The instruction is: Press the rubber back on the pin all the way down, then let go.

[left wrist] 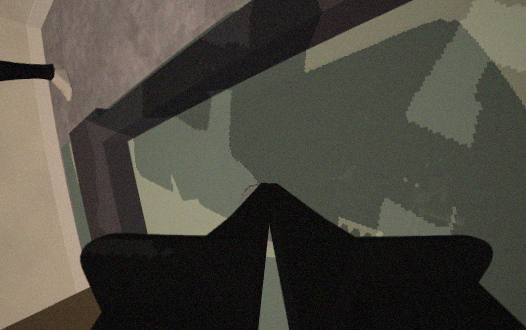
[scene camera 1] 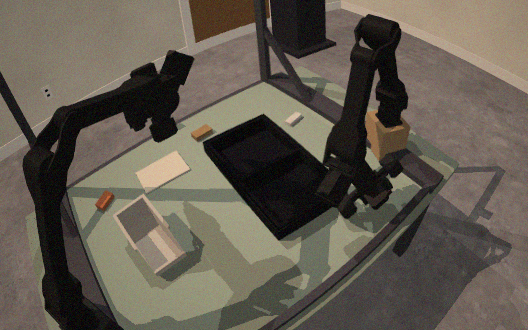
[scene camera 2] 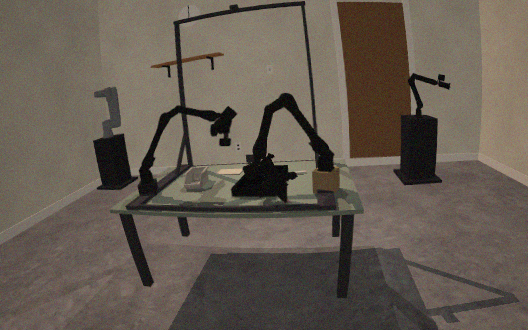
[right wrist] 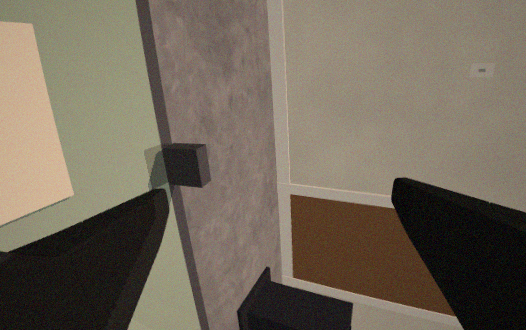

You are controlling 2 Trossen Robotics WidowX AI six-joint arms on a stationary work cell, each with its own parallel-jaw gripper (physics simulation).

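Where they show: left gripper, fingertip midpoint: [left wrist: 268, 191] [scene camera 2: 286, 202]; right gripper, fingertip midpoint: [scene camera 2: 229, 133] [right wrist: 280, 194]; left arm's base, link origin: [scene camera 1: 388, 119] [scene camera 2: 326, 169]; right arm's base, link origin: [scene camera 1: 83, 323] [scene camera 2: 147, 182].
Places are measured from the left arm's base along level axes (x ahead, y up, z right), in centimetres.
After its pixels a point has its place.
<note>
My left gripper [scene camera 1: 378, 201] @(x 11.6, y -10.0, z -19.0 cm) [scene camera 2: 285, 198] @(x 11.6, y -10.0, z -19.0 cm) [left wrist: 268, 191] @(x 11.6, y -10.0, z -19.0 cm) is shut with nothing between its fingers. It points down low at the table, right of the black tray in scene camera 1. A small pinkish sliver, which looks like the edge of the pin's round disc [left wrist: 248, 192] @(x 10.3, y -10.1, z -18.5 cm), shows just left of its fingertips in the left wrist view. The pink rubber back is hidden behind the fingers, so how far down it sits on the pin cannot be seen. My right gripper [right wrist: 280, 194] @(x 63.4, y 13.0, z 13.2 cm) is open and empty, raised above the table's far left side.
A black two-part tray [scene camera 1: 243, 192] @(x 44.2, y -6.9, z -6.3 cm) lies beside the left gripper. An orange-brown box [scene camera 1: 378, 141] @(x 5.0, y -4.5, z -3.1 cm) [scene camera 2: 326, 181] @(x -1.9, y -4.0, z -5.0 cm) stands at the left arm's base. A pale open bin [scene camera 1: 172, 262] @(x 64.6, y -7.2, z -21.5 cm), a flat pale board [scene camera 1: 163, 171] @(x 64.6, y -9.8, z 11.1 cm) and small blocks [scene camera 1: 202, 132] @(x 50.8, y -8.8, z 22.8 cm) [scene camera 1: 293, 118] @(x 22.6, y -9.1, z 19.7 cm) [scene camera 1: 104, 200] @(x 84.4, y -8.8, z 4.4 cm) lie around the table.
</note>
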